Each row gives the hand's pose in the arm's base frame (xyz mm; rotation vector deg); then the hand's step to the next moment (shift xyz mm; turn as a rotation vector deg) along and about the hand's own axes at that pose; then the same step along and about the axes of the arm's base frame.
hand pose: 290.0 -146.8 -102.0 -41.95 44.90 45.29
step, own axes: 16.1 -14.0 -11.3 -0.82 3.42 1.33
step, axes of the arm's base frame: 15.4 -10.7 -15.2 -2.77 2.51 0.43
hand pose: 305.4 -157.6 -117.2 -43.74 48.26 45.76
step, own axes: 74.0 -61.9 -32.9 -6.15 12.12 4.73
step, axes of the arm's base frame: 72.5 -35.4 -62.4 -11.20 7.95 4.31
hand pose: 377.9 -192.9 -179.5 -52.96 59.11 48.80
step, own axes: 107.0 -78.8 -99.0 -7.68 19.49 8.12
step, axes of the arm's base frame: 70.2 -104.8 -107.5 -17.21 13.56 4.95
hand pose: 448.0 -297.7 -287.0 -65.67 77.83 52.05
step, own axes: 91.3 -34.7 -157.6 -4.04 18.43 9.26
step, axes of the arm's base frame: -1.1 -172.3 -68.4 -15.71 13.90 1.31
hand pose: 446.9 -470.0 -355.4 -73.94 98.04 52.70
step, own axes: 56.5 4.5 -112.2 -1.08 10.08 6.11
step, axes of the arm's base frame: -32.3 -121.4 -2.5 -8.62 8.08 -0.75
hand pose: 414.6 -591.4 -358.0 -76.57 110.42 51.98
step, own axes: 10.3 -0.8 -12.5 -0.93 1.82 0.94
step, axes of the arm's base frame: -3.6 -15.8 -1.2 -1.35 1.71 0.54
